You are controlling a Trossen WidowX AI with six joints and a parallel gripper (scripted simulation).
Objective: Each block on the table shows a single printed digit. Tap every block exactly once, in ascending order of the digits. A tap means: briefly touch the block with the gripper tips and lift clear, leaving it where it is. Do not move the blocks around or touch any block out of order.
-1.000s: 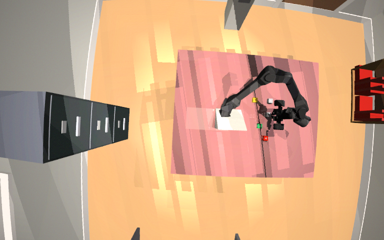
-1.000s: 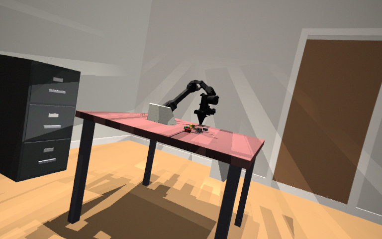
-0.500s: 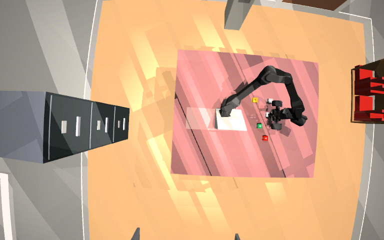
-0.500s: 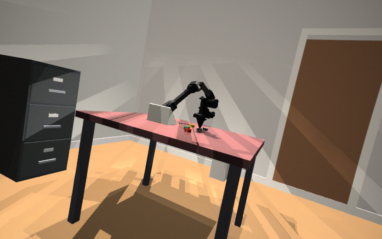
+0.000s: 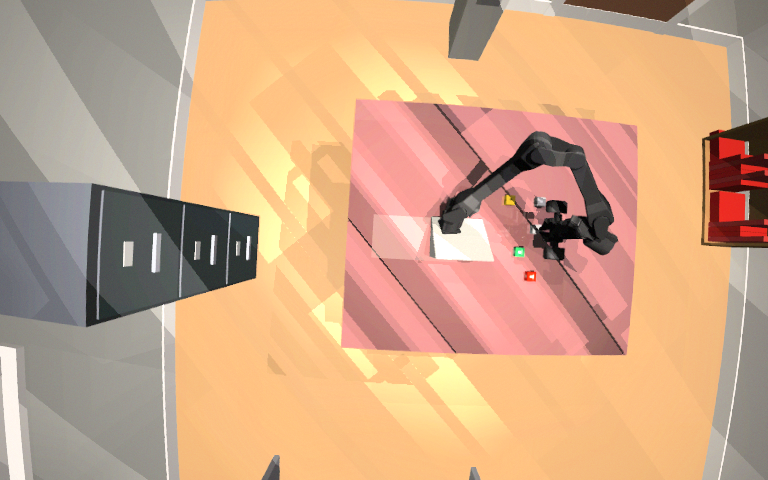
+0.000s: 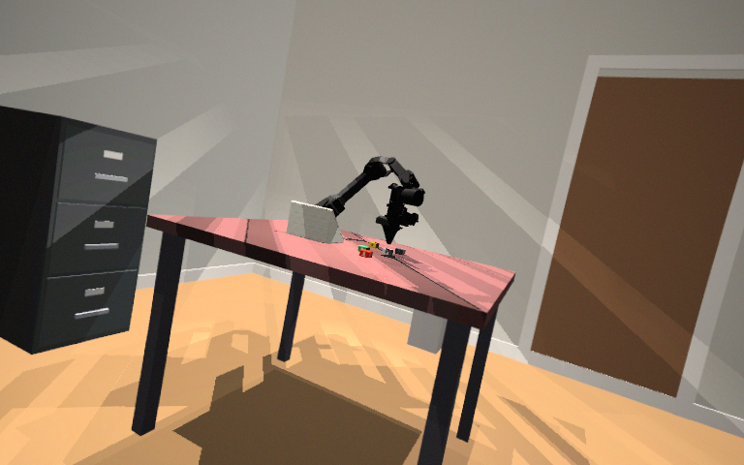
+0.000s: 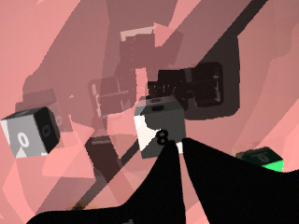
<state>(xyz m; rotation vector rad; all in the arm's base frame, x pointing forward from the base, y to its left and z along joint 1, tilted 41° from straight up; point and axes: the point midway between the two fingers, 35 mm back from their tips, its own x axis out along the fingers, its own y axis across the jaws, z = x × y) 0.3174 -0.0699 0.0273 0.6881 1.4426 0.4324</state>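
Now: the white block 30 mm below my gripper tip and 10 mm to the left of it. The rest, counted from my gripper tip: dark grey block: 110 mm to the left, 30 mm below, 30 mm ahead; then yellow block: 120 mm to the left, 90 mm behind, 30 mm below; then green block: 70 mm to the right, 70 mm behind, 30 mm below.
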